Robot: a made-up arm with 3 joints. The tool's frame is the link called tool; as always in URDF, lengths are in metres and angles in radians. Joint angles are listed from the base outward.
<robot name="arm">
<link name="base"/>
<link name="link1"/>
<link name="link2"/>
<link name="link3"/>
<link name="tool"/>
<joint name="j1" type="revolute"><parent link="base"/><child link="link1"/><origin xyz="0.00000 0.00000 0.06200" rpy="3.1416 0.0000 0.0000"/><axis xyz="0 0 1"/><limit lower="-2.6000" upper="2.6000"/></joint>
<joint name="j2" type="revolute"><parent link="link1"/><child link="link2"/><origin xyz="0.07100 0.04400 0.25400" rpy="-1.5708 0.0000 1.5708"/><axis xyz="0 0 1"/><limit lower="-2.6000" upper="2.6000"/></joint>
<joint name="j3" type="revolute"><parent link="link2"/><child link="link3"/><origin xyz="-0.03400 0.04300 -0.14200" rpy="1.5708 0.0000 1.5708"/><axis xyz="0 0 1"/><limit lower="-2.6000" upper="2.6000"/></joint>
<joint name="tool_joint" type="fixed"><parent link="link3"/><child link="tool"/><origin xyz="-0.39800 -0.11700 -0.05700" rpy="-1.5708 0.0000 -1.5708"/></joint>
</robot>
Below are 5 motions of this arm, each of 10 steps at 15 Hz.
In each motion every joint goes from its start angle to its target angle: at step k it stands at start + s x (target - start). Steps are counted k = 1, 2, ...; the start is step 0. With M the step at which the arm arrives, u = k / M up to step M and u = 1 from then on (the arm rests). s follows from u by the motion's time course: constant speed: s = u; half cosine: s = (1 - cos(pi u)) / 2; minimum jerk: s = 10 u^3 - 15 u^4 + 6 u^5.
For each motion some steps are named. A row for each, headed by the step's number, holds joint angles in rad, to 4 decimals.
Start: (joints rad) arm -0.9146 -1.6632 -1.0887
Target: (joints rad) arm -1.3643 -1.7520 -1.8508
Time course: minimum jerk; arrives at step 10
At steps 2, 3, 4, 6, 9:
2: -0.9406 -1.6683 -1.1328
3: -0.9879 -1.6777 -1.2130
4: -1.0574 -1.6914 -1.3306
6: -1.2215 -1.7238 -1.6089
9: -1.3605 -1.7512 -1.8443

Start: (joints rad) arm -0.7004 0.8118 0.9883
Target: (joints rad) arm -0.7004 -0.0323 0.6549
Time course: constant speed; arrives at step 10
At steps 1, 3, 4, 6, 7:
1: -0.7004 0.7274 0.9550
3: -0.7004 0.5586 0.8883
4: -0.7004 0.4742 0.8549
6: -0.7004 0.3053 0.7883
7: -0.7004 0.2209 0.7549

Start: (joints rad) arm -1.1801 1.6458 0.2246
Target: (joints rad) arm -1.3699 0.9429 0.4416
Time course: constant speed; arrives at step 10
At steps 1, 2, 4, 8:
1: -1.1991 1.5755 0.2463
2: -1.2181 1.5052 0.2680
4: -1.2560 1.3646 0.3114
8: -1.3319 1.0835 0.3982

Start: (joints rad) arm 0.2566 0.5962 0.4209
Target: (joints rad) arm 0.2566 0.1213 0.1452
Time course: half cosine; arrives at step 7
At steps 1, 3, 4, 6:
1: 0.2566 0.5727 0.4072
3: 0.2566 0.4116 0.3137
4: 0.2566 0.3059 0.2524
6: 0.2566 0.1448 0.1589

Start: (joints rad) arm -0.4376 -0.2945 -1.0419
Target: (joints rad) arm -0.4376 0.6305 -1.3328
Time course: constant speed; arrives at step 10
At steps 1, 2, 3, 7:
1: -0.4376 -0.2020 -1.0710
2: -0.4376 -0.1095 -1.1001
3: -0.4376 -0.0170 -1.1292
7: -0.4376 0.3530 -1.2455

